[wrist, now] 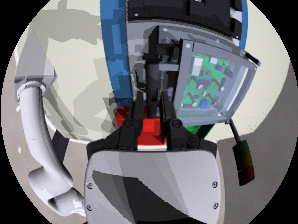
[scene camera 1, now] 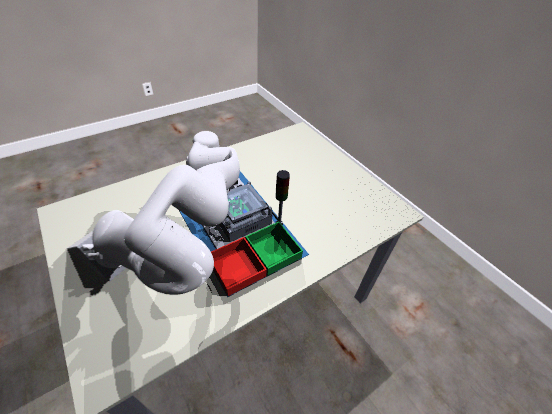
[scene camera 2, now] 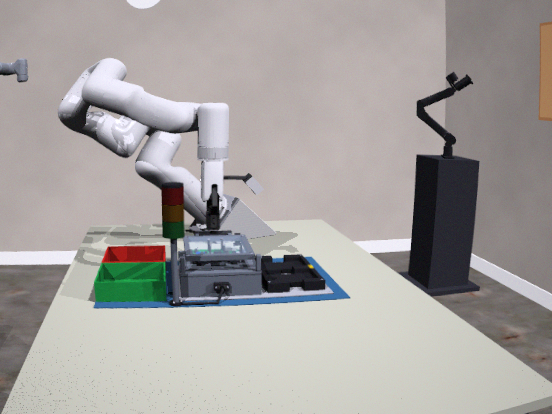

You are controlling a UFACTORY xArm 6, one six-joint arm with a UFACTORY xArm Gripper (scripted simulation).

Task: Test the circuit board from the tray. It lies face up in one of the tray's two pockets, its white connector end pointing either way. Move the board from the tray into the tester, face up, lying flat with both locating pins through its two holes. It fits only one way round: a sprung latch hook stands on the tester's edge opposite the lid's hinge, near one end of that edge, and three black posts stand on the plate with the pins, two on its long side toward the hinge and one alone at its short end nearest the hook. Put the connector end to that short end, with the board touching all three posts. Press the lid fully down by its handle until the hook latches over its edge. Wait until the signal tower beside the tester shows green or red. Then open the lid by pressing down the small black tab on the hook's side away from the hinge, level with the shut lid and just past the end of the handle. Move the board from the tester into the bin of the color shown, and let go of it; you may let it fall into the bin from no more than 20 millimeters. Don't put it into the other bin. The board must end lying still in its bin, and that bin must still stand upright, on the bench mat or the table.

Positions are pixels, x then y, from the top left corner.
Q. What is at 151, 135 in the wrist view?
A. A red bin.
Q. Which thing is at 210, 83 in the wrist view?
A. A clear lid.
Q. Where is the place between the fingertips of the gripper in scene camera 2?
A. At 212, 228
